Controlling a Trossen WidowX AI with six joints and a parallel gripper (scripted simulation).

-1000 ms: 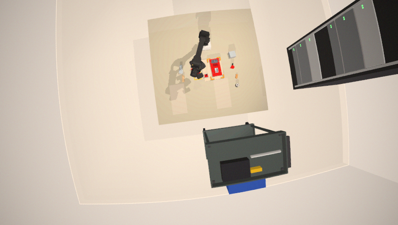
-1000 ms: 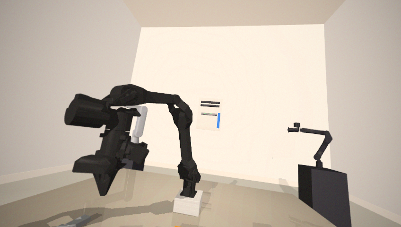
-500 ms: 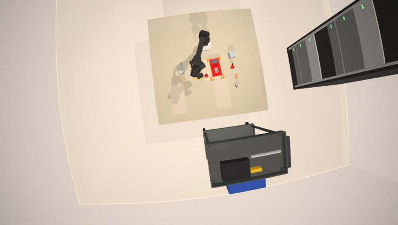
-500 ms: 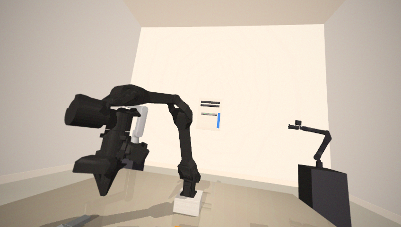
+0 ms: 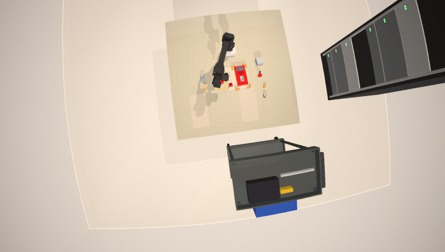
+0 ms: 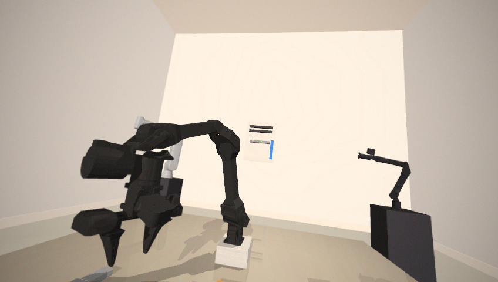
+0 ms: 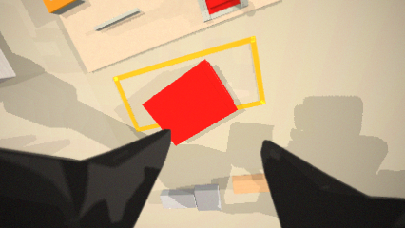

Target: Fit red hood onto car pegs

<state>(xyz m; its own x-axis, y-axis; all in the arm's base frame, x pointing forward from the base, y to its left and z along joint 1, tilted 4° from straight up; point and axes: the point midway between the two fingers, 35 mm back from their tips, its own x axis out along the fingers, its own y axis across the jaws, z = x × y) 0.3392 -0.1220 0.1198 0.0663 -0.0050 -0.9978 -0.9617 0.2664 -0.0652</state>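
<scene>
The red hood lies 40 mm behind my gripper tip and 100 mm below it. From my gripper tip the other things lie so: jig: 50 mm behind, 200 mm to the left, 110 mm below.
</scene>
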